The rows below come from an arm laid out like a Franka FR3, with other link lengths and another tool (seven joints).
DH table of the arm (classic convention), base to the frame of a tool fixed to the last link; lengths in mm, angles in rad. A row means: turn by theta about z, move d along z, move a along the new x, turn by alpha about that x. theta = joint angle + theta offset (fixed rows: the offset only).
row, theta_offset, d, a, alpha
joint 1, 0.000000, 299.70, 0.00, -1.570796
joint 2, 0.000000, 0.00, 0.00, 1.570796
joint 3, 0.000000, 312.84, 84.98, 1.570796
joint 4, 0.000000, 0.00, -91.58, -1.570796
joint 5, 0.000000, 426.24, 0.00, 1.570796
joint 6, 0.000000, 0.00, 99.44, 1.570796
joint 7, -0.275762, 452.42, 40.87, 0.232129
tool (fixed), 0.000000, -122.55, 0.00, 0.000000
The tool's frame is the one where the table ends.
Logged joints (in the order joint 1, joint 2, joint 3, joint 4, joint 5, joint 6, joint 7), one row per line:
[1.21, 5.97, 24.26, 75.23, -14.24, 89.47, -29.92]
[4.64, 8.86, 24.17, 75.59, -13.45, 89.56, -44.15]
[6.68, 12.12, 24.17, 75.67, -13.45, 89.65, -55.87]
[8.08, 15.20, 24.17, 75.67, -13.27, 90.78, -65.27]
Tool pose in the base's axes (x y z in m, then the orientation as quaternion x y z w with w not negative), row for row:
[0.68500, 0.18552, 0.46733, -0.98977, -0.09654, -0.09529, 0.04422]
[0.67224, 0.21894, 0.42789, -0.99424, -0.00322, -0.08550, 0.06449]
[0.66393, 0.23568, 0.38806, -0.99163, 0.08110, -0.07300, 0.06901]
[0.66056, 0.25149, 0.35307, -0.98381, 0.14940, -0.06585, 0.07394]
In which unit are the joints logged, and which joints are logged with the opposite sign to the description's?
The joints are logged in degrees. Opposite sign: joint 4, joint 7.
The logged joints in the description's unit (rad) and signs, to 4 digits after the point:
[0.0211, 0.1042, 0.4234, -1.3130, -0.2485, 1.5615, 0.5222]
[0.0810, 0.1546, 0.4218, -1.3193, -0.2347, 1.5631, 0.7706]
[0.1166, 0.2115, 0.4218, -1.3207, -0.2347, 1.5647, 0.9751]
[0.1410, 0.2653, 0.4218, -1.3207, -0.2316, 1.5844, 1.1392]

